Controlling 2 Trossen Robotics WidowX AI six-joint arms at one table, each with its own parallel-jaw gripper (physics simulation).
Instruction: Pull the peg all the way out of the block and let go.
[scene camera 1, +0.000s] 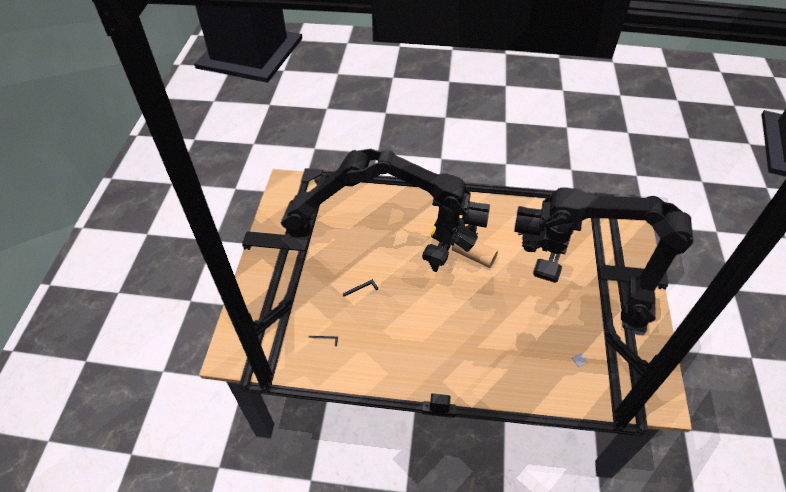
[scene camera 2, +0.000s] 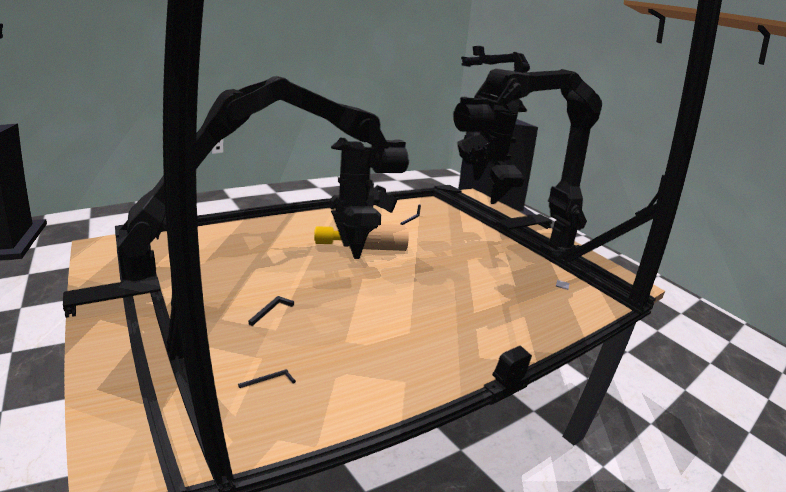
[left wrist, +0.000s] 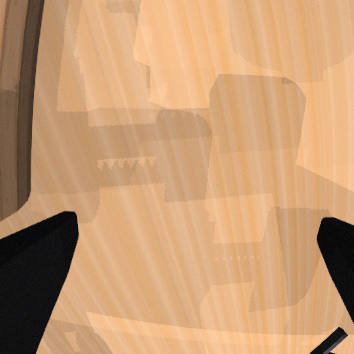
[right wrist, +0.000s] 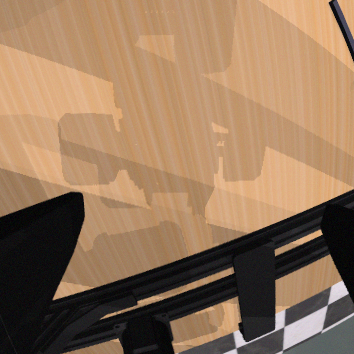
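Seen in the pictures: left gripper, fingertip midpoint: (scene camera 2: 351, 252) (left wrist: 202, 227); right gripper, fingertip midpoint: (scene camera 1: 553, 259) (scene camera 2: 484, 191) (right wrist: 207, 211); left arm's base, origin of the base link: (scene camera 1: 298, 231) (scene camera 2: 138, 276); right arm's base, origin of the base link: (scene camera 1: 634, 319) (scene camera 2: 561, 244) (right wrist: 144, 331).
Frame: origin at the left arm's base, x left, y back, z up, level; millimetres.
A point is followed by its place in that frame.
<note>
The block, a light brown wooden cylinder (scene camera 1: 480, 255) @(y -538, x 49, z 27 mm) (scene camera 2: 391, 239) @(y -533, x 44, z 16 mm), lies on its side on the table; part of a brown rounded surface (left wrist: 11, 100) @(y -483, x 59, z 18 mm) shows at the left wrist view's left edge. The peg's yellow head (scene camera 1: 433, 232) @(y -389, x 97, z 21 mm) (scene camera 2: 324, 234) @(y -400, x 90, z 16 mm) shows at the block's left in scene camera 2, with a thinner yellow neck beside it; the left gripper hides where peg and block meet. My left gripper (scene camera 1: 450, 249) @(y -433, x 9, z 11 mm) (scene camera 2: 371, 230) (left wrist: 202, 227) @(y -433, x 9, z 11 mm) is open and empty, low beside the block. My right gripper (scene camera 1: 540, 258) @(y -725, x 13, z 130 mm) (scene camera 2: 486, 184) @(y -725, x 13, z 130 mm) (right wrist: 207, 211) @(y -725, x 13, z 130 mm) is open and empty, raised right of the block.
Black L-shaped keys (scene camera 1: 360, 287) @(y -240, x -127, z -12 mm) (scene camera 1: 324, 337) @(y -202, x -303, z -15 mm) (scene camera 2: 270, 310) @(y -241, x -128, z -17 mm) (scene camera 2: 267, 379) @(y -203, x -304, z -17 mm) lie on the table's left; another key (scene camera 2: 411, 215) @(y -672, x 227, z -11 mm) lies behind the block. A small grey square (scene camera 1: 578, 360) @(y -848, x -175, z -16 mm) (scene camera 2: 562, 284) @(y -849, x -173, z -16 mm) lies at the right. Black rails (scene camera 1: 527, 421) @(y -749, x -372, z -21 mm) frame the table.
</note>
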